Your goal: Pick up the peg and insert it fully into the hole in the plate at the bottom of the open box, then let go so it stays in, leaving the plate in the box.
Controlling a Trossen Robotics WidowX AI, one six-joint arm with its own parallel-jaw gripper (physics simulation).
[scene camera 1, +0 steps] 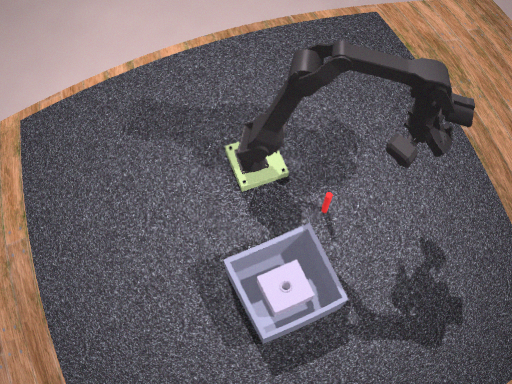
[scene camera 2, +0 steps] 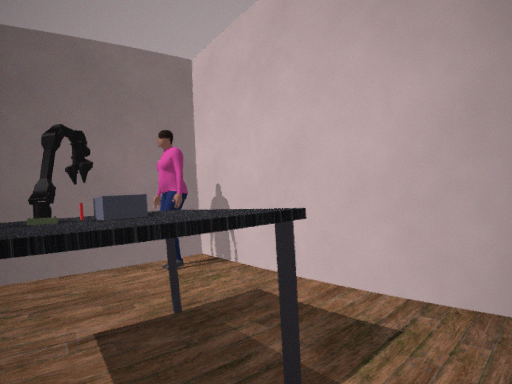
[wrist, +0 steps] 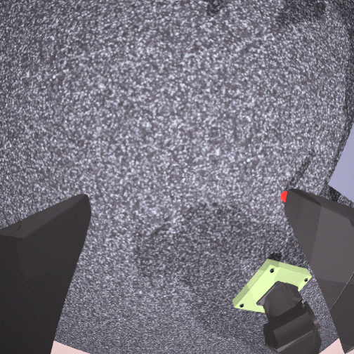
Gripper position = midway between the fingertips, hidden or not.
I see my gripper [scene camera 1: 408, 151] and a grey-blue box [scene camera 1: 302, 244].
The grey-blue box shows as well in scene camera 2 [scene camera 2: 121, 206]. My gripper also shows in the wrist view [wrist: 191, 202].
